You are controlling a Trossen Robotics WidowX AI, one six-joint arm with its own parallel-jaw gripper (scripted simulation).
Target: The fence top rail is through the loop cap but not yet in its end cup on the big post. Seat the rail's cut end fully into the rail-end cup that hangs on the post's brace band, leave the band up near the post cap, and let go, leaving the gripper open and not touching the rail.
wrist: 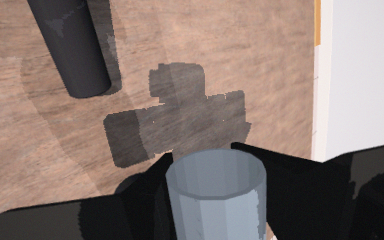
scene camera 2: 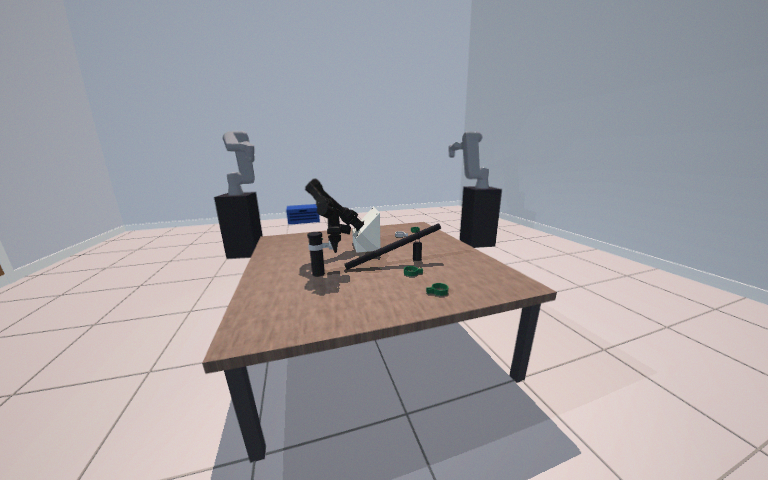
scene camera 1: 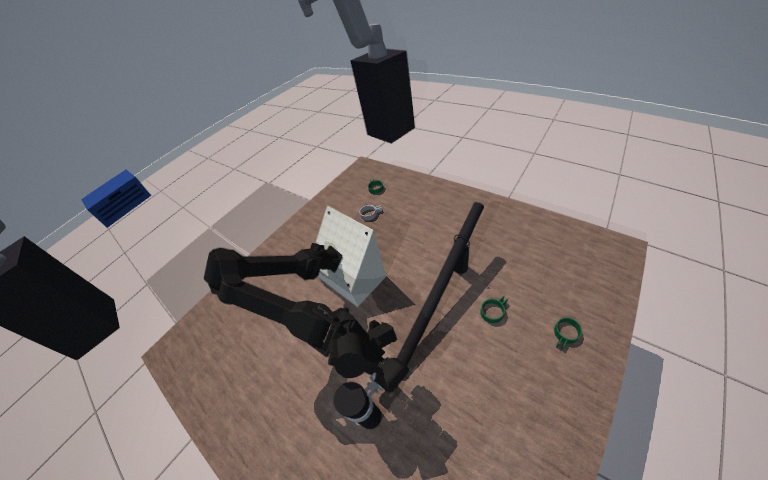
Scene:
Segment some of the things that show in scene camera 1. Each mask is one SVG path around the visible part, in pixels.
My gripper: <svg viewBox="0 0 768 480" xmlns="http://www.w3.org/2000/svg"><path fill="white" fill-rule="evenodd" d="M373 320L369 322L369 330L363 342L367 364L365 373L369 375L375 373L373 381L388 393L392 393L406 374L409 373L409 368L397 358L387 357L384 359L382 357L385 352L381 348L395 342L397 336L391 325L383 322L380 324Z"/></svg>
A dark top rail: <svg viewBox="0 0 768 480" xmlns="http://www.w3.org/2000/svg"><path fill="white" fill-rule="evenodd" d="M481 203L473 203L474 205L459 234L465 237L457 236L445 265L397 357L406 366L427 328L475 229L477 220L484 209Z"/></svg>

